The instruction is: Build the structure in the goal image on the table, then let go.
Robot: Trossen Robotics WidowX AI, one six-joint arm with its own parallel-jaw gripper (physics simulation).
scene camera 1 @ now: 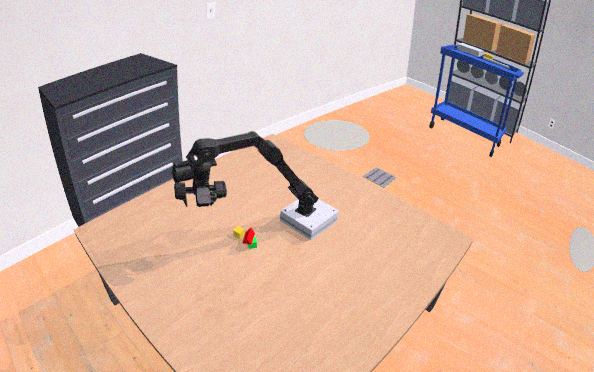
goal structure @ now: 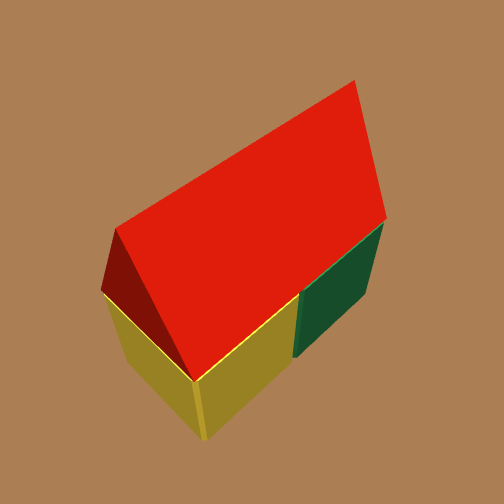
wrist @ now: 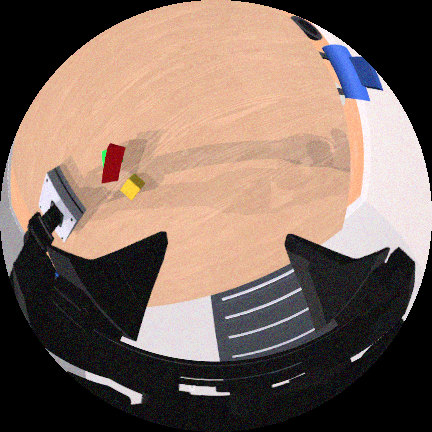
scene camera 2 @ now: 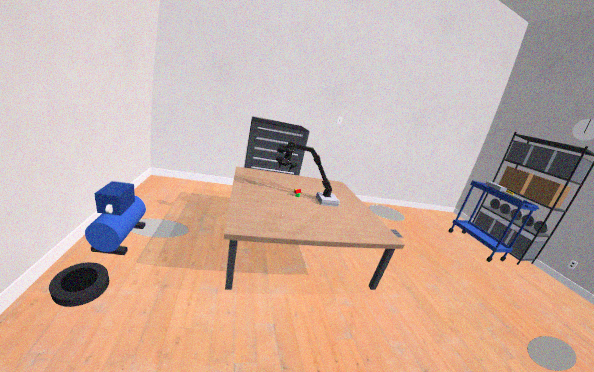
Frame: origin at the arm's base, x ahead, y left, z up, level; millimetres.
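Seen in the pictures: gripper, between the fingertips: (wrist: 228, 239) (scene camera 2: 284, 169); arm's base, origin of its link: (scene camera 1: 305, 210) (wrist: 55, 213) (scene camera 2: 326, 195).
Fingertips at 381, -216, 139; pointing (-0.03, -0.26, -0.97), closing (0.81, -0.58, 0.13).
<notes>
Pixels of each thing's top centre, then the offset from my fingertips to it, as dx, dy, dz. Level surfaces: height alone.
- green block, centre of its top: (wrist: 107, 157) (scene camera 1: 251, 239) (scene camera 2: 298, 192) -126, +147, -161
- table, height of its surface: dz -194
- red wedge-shaped block, centre of its top: (wrist: 106, 166) (scene camera 1: 247, 232) (scene camera 2: 297, 189) -121, +129, -132
- yellow block, centre of its top: (wrist: 129, 189) (scene camera 1: 238, 229) -136, +70, -161
A green block (scene camera 1: 253, 244) (scene camera 2: 298, 195) (wrist: 104, 157) is on the table (scene camera 1: 325, 290) (scene camera 2: 300, 225) (wrist: 225, 75), partly hidden by a red wedge-shaped block (scene camera 1: 249, 236) (scene camera 2: 298, 191) (wrist: 113, 163). The red block sits over the green one and looks tilted in scene camera 1; their exact contact is hard to tell. A yellow block (scene camera 1: 238, 232) (wrist: 132, 187) lies on the table beside them, with a small gap to the red block in the wrist view. My gripper (scene camera 1: 195, 202) (scene camera 2: 286, 164) (wrist: 228, 239) is open and empty, high above the table and away from the blocks, toward the drawer cabinet.
The arm's pale base (scene camera 1: 310, 220) (scene camera 2: 327, 199) (wrist: 67, 227) stands on the table near the blocks. The dark drawer cabinet (scene camera 1: 120, 120) (scene camera 2: 275, 131) (wrist: 255, 300) stands beyond the table edge. A blue compressor (scene camera 2: 117, 220) (wrist: 345, 72) and a black tire (scene camera 2: 59, 295) are on the floor.
</notes>
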